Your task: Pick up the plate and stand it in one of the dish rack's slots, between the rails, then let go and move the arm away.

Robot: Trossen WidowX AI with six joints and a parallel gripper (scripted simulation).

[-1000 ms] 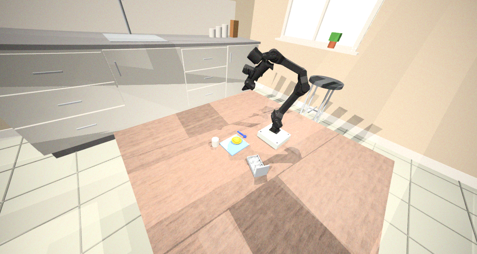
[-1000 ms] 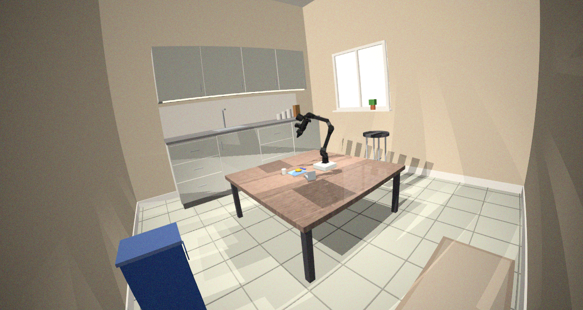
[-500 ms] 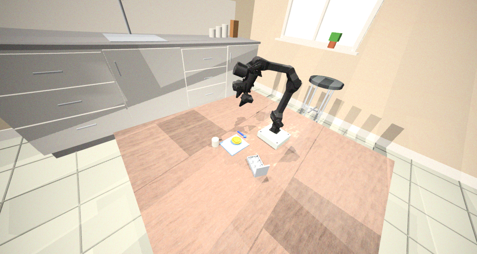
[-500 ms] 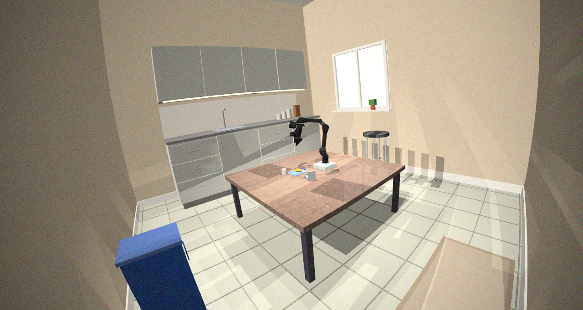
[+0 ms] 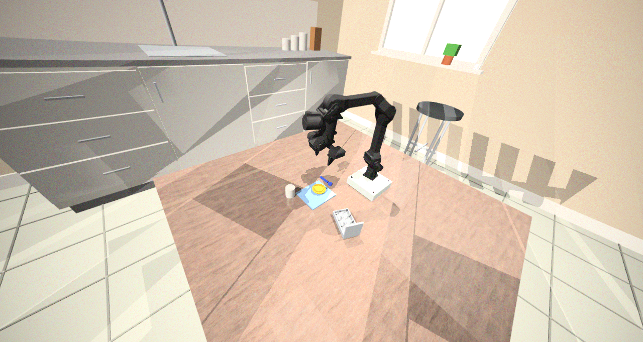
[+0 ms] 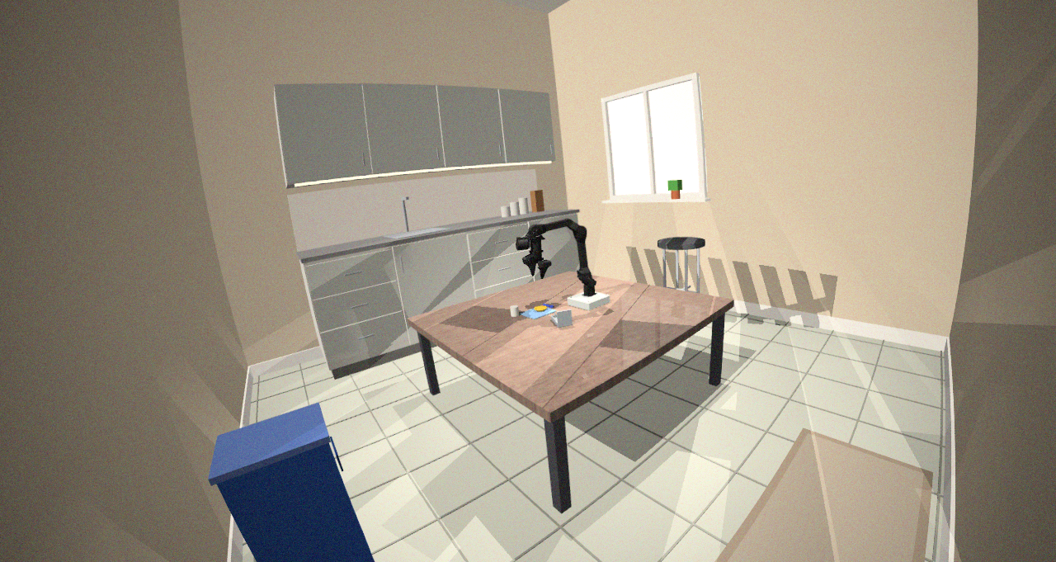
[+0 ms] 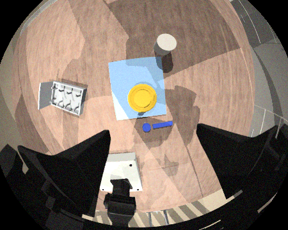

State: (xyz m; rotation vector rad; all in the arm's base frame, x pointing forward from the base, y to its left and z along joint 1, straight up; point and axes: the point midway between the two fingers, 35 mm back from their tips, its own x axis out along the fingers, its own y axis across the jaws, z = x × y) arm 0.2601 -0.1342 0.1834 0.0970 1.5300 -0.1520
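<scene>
Right now my gripper tip is 18 cm above the yellow plate. Round my gripper tip: blue utensil (8 cm behind, 2 cm to the right, 19 cm below); white cup (12 cm ahead, 8 cm to the right, 17 cm below); light blue mat (3 cm ahead, 1 cm to the left, 19 cm below).
</scene>
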